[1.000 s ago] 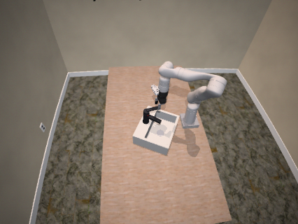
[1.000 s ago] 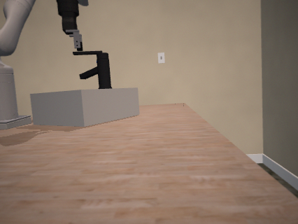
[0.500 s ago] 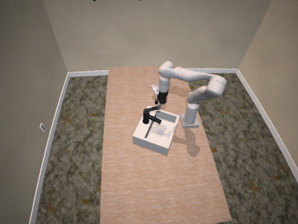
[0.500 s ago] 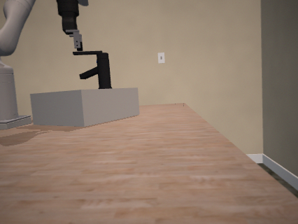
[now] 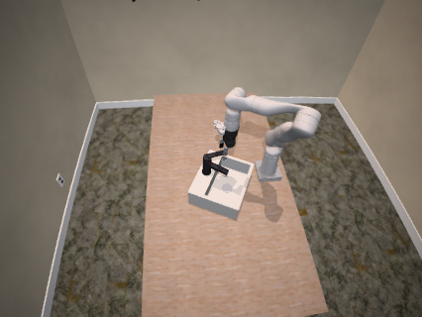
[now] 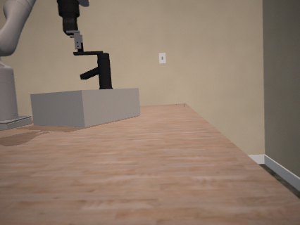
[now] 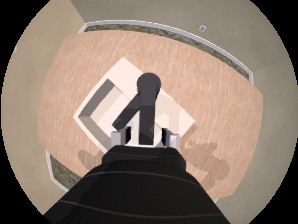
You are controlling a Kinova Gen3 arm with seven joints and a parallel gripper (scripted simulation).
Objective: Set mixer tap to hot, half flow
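My hand is 30 mm short of the lever, 30 mm above it and 10 mm to the right of it. From my hand the other things lie so: white sink block (260 mm below, 70 mm to the left, 20 mm behind); black mixer tap (70 mm below, 60 mm ahead, 20 mm to the left).
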